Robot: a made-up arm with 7 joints.
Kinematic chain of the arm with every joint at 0, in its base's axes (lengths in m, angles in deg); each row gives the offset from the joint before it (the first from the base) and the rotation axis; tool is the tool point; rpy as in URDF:
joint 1: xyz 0 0 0.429 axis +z
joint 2: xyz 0 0 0 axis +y
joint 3: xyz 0 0 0.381 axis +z
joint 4: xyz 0.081 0 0 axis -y
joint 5: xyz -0.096 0 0.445 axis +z
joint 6: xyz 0 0 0 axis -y
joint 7: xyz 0.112 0 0 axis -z
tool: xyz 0 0 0 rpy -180 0 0
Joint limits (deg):
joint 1: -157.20..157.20
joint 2: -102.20..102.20
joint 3: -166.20..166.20
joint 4: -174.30..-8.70
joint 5: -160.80..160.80
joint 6: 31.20..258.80
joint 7: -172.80..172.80
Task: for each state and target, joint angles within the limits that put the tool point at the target. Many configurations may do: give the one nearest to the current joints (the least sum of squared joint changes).
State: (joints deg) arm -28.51 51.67 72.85 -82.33 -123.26 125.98 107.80
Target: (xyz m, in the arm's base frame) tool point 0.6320 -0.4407 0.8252
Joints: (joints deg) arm -74.55 43.11 65.10 -60.34 -122.39 129.21 107.80
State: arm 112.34 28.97 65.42 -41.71 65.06 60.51 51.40
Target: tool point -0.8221 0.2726 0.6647
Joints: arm 131.32 56.02 57.94 -55.54 64.21 64.28 51.40
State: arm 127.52 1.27 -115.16 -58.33 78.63 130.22 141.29
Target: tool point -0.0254 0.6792 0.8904
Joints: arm 153.39 33.32 -81.50 -81.43 81.80 128.22 141.29
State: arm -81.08 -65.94 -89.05 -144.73 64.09 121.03 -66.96
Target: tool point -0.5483 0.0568 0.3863
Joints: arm -84.96 -66.13 -92.98 -135.92 63.37 122.11 -66.96
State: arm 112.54 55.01 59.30 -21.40 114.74 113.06 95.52
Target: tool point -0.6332 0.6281 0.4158
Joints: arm 113.09 68.49 54.40 -51.11 119.37 128.37 95.52
